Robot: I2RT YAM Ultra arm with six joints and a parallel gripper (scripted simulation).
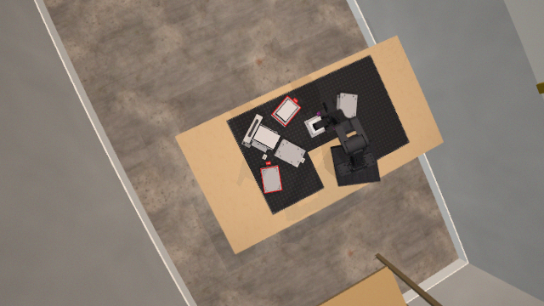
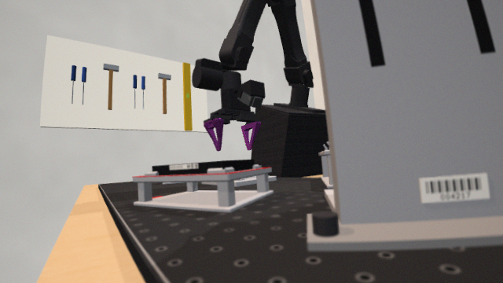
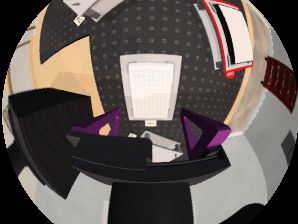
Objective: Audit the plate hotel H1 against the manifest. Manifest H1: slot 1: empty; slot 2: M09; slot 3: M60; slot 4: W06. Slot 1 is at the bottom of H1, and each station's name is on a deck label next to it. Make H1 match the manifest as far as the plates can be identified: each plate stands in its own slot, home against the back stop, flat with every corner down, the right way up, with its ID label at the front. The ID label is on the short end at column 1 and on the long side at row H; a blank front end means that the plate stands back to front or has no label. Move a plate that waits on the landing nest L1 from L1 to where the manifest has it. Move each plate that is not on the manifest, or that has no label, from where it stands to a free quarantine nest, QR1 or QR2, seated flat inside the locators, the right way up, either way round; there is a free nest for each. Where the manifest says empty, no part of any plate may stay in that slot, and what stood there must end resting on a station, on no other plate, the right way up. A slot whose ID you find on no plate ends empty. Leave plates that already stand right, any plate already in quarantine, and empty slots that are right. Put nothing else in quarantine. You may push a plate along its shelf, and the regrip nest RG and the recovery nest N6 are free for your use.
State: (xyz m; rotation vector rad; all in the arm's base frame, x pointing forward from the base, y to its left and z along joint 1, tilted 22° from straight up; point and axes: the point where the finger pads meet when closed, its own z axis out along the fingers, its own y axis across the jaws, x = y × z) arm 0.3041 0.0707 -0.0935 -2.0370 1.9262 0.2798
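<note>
The white well plate lies 7 cm below my hand. Also, from my hand: plate hotel H1: 10 cm ahead, 43 cm to the left, 6 cm above; then red-rimmed nest: 21 cm behind, 44 cm to the left, 6 cm below; then black-sided plate: 16 cm ahead, 18 cm to the left, 4 cm below.
</note>
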